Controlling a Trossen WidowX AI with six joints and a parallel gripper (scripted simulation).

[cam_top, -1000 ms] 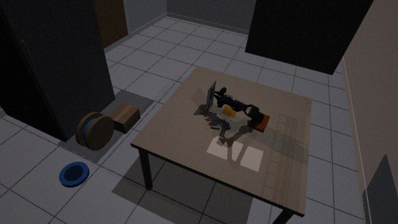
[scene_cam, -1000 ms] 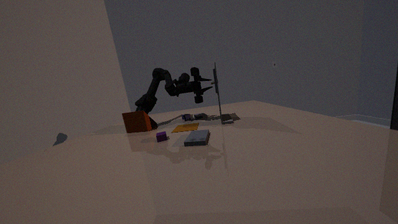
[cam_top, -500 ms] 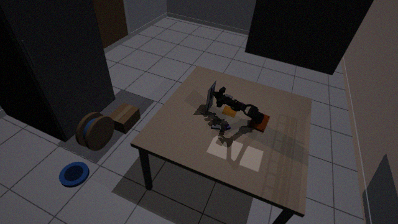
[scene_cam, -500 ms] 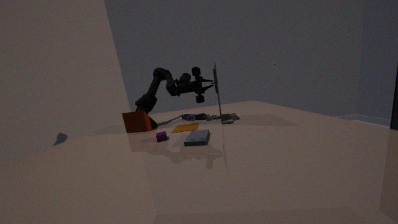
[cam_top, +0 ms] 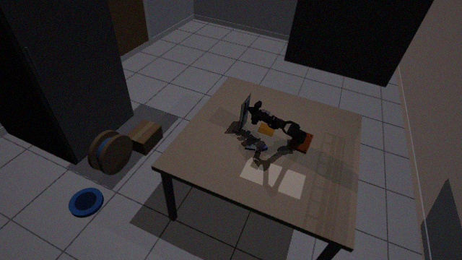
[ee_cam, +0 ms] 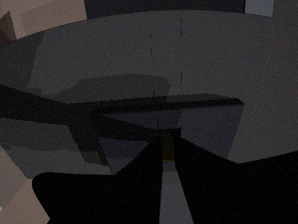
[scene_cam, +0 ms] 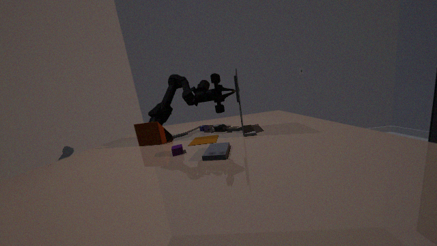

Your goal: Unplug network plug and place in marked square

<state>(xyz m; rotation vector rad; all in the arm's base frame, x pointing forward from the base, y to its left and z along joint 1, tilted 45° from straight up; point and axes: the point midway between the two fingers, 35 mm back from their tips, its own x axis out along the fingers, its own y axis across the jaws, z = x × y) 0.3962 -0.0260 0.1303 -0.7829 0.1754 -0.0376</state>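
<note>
Right now my gripper tip is 15 cm past the orange marked square, 9 cm to the left of it and 20 cm above it. Round my gripper tip: yellow network plug (right at my gripper tip); then upright grey panel (3 cm ahead, 7 cm below).
</note>
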